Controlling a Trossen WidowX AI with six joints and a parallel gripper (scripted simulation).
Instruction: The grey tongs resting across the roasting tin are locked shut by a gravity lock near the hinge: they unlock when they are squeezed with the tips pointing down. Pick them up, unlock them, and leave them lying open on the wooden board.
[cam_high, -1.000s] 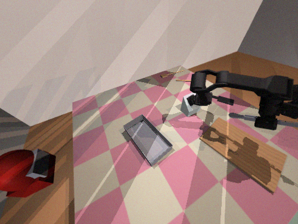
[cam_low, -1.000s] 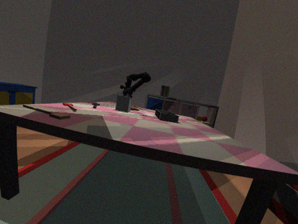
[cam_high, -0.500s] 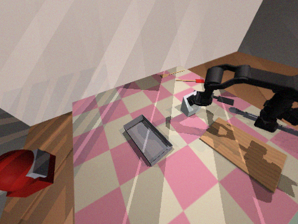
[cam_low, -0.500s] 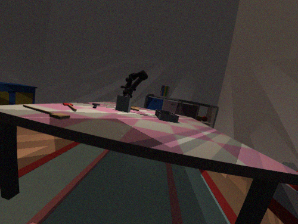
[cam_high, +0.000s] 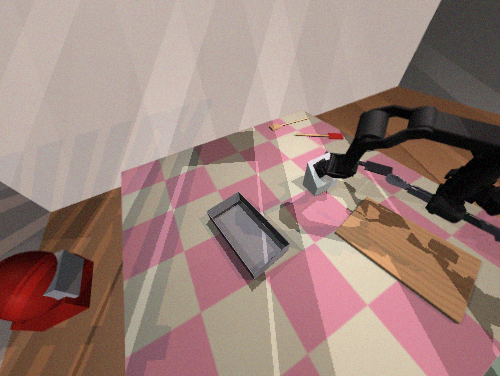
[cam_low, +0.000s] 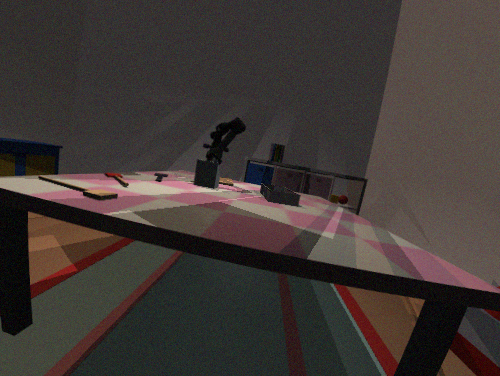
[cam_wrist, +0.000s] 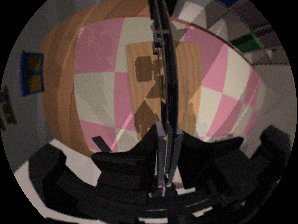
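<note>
My gripper tip is now 150 mm above the wooden board, 40 mm short of it and 20 mm to the right of it. Also, from my gripper tip: black piece (320 mm to the right, 230 mm behind, 150 mm below); roasting tin (460 mm ahead, 330 mm to the right, 130 mm below); red spatula (610 mm to the right, 280 mm behind, 150 mm below).
</note>
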